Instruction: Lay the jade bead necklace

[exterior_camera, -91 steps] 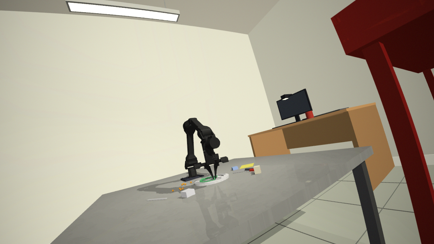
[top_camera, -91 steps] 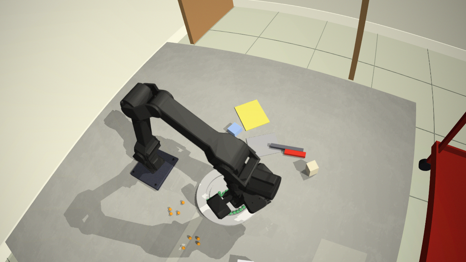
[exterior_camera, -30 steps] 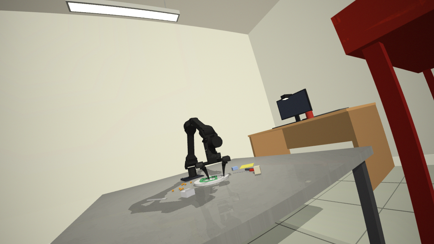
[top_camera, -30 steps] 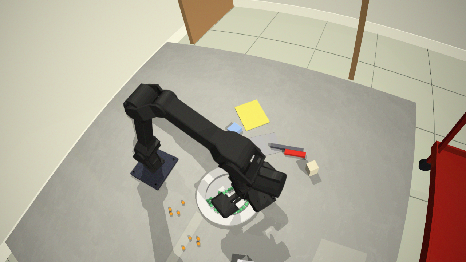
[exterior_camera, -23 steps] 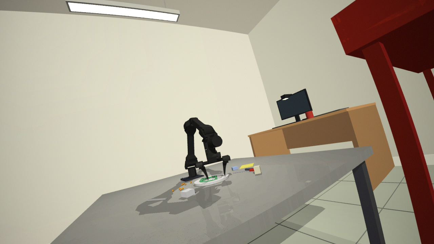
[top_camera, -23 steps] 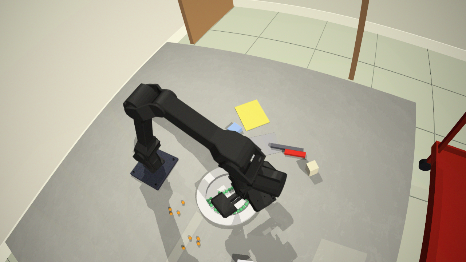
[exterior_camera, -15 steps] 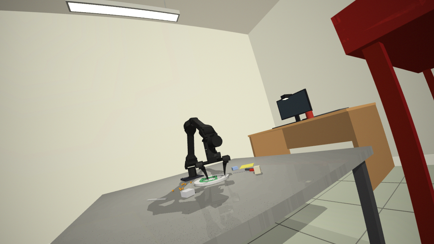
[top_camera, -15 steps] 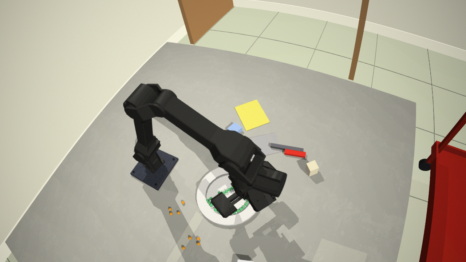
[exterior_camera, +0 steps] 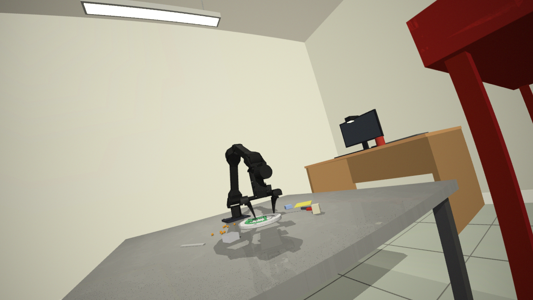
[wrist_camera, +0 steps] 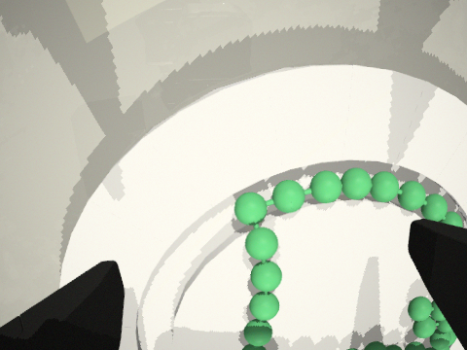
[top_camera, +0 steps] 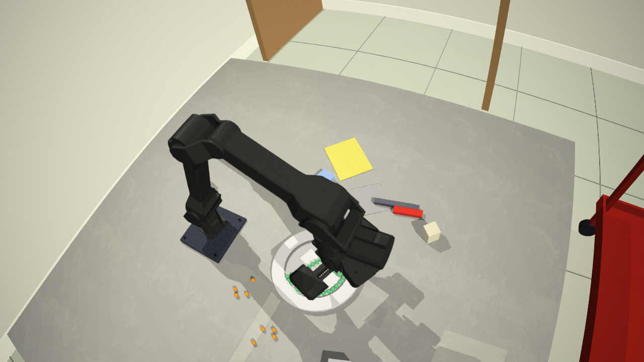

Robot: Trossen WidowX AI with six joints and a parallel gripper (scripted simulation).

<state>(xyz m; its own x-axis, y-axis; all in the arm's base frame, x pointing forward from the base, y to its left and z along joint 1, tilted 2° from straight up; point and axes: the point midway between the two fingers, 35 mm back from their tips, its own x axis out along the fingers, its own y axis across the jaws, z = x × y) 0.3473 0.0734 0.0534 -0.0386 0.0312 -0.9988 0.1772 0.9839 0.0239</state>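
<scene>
Now: the inner disc 60 mm behind my gripper tip, 10 mm to the right of it and 20 mm below it. Round my gripper tip: grey sheet (70 mm behind, 190 mm to the left, 30 mm below); then red bar (20 mm ahead, 220 mm to the left, 30 mm below); then bead board (60 mm behind, 10 mm to the right, 30 mm below).
</scene>
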